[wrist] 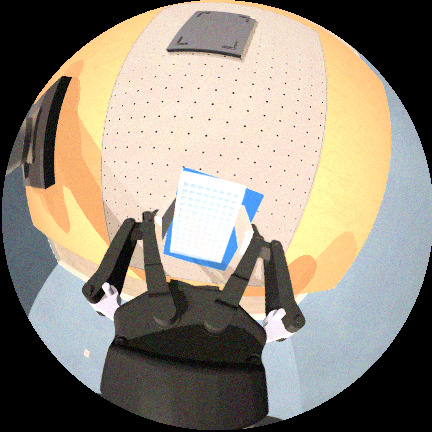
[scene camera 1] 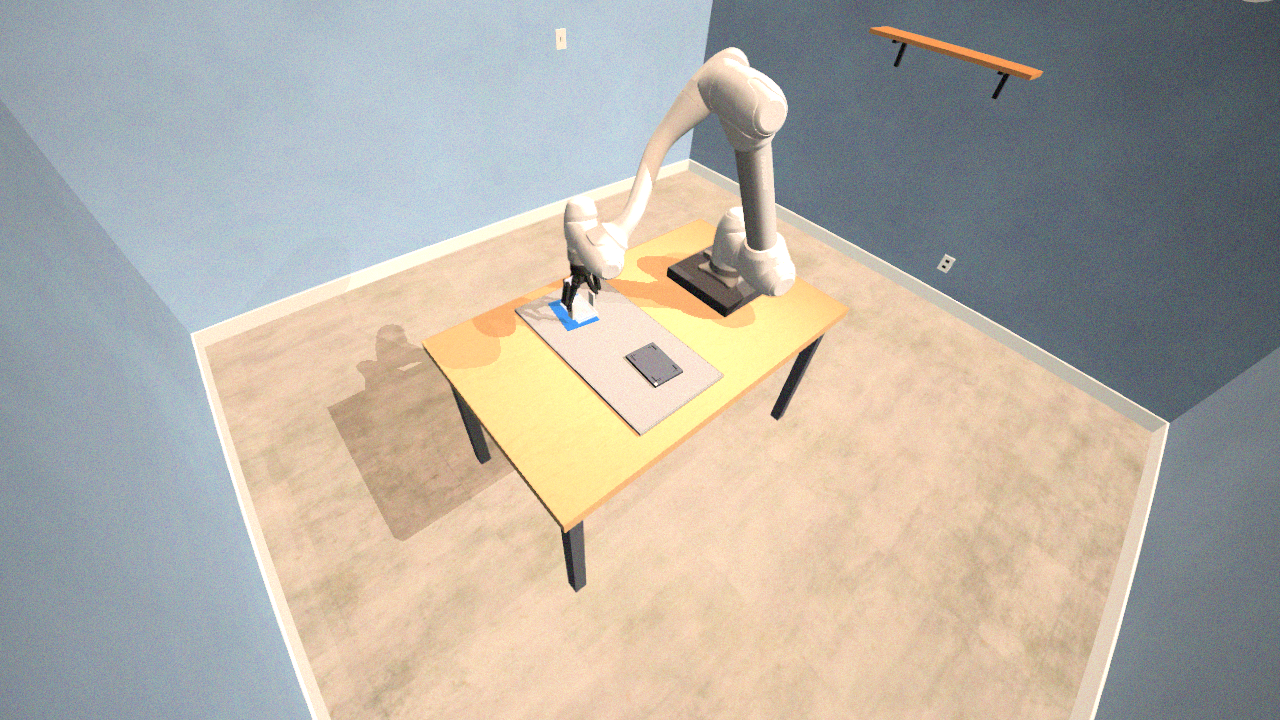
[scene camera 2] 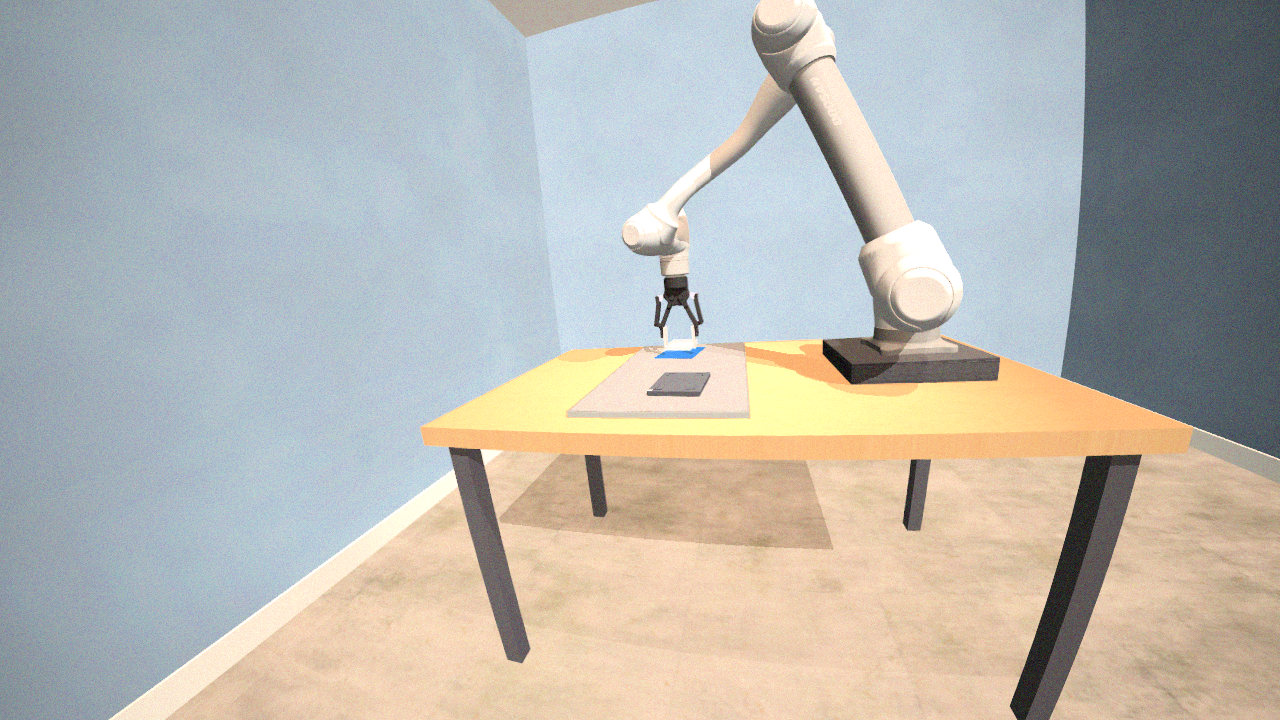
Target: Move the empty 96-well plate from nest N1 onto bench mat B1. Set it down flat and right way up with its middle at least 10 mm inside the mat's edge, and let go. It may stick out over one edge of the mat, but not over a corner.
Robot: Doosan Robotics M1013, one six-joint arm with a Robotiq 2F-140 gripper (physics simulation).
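Places are measured from the arm's base along level axes (x left, y back, z up), in millimetres.
Pixels of known places: gripper, fingertip midpoint: (wrist: 205,209) (scene camera 1: 581,312) (scene camera 2: 680,348); arm's base, link origin: (scene camera 1: 727,271) (scene camera 2: 905,346).
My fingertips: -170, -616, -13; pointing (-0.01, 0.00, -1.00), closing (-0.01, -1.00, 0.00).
Ahead of a thing's pixels: the offset from my fingertips to its middle, as dx, dy, dz. Level surfaces: height alone.
The white 96-well plate @[-17, +1, +7] (scene camera 1: 584,312) (scene camera 2: 681,344) (wrist: 207,217) is level, wells up, between my fingers and over the blue bench mat @[dz -23] (scene camera 1: 561,315) (scene camera 2: 673,355) (wrist: 254,201). Blue shows along several of its sides in the wrist view. The plate sits very low; whether its underside touches the mat I cannot tell. My gripper (scene camera 1: 581,302) (scene camera 2: 680,337) (wrist: 205,209) points down and is shut on the plate by two opposite sides. Nest N1 @[+336, +44, -18] (scene camera 1: 654,364) (scene camera 2: 680,385) (wrist: 212,32), a dark grey square base with corner marks, holds no plate.
The nest and mat lie on a grey perforated board @[dz -25] (scene camera 1: 617,380) (scene camera 2: 617,394) (wrist: 215,110) on the wooden table @[dz -38] (scene camera 1: 537,438) (scene camera 2: 501,416) (wrist: 355,150). The arm's black base block (scene camera 1: 707,291) (scene camera 2: 913,365) (wrist: 45,140) stands beside the board. Walls stand around the table.
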